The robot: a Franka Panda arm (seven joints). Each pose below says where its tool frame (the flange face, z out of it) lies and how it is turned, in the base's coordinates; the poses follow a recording.
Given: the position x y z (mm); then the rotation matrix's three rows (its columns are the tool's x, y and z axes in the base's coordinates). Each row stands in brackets.
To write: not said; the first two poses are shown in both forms.
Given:
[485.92, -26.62, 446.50], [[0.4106, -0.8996, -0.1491], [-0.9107, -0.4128, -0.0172], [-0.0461, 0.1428, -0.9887]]
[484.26, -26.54, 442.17], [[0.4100, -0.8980, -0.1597], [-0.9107, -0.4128, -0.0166], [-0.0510, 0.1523, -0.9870]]
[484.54, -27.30, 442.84], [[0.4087, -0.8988, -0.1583], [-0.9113, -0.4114, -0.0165], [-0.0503, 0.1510, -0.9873]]
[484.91, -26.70, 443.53], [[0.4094, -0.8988, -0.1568], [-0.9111, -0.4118, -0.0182], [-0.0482, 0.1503, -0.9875]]
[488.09, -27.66, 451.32], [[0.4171, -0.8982, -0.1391], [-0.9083, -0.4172, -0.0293], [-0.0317, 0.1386, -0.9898]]
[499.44, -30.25, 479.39], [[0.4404, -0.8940, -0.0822], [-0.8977, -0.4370, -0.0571], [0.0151, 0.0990, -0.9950]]
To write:
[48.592, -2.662, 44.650], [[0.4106, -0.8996, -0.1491], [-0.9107, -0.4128, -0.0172], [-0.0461, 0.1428, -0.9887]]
[48.426, -2.654, 44.217], [[0.4100, -0.8980, -0.1597], [-0.9107, -0.4128, -0.0166], [-0.0510, 0.1523, -0.9870]]
[48.454, -2.730, 44.284], [[0.4087, -0.8988, -0.1583], [-0.9113, -0.4114, -0.0165], [-0.0503, 0.1510, -0.9873]]
[48.491, -2.670, 44.353], [[0.4094, -0.8988, -0.1568], [-0.9111, -0.4118, -0.0182], [-0.0482, 0.1503, -0.9875]]
[48.809, -2.766, 45.132], [[0.4171, -0.8982, -0.1391], [-0.9083, -0.4172, -0.0293], [-0.0317, 0.1386, -0.9898]]
[49.944, -3.025, 47.939], [[0.4404, -0.8940, -0.0822], [-0.8977, -0.4370, -0.0571], [0.0151, 0.0990, -0.9950]]

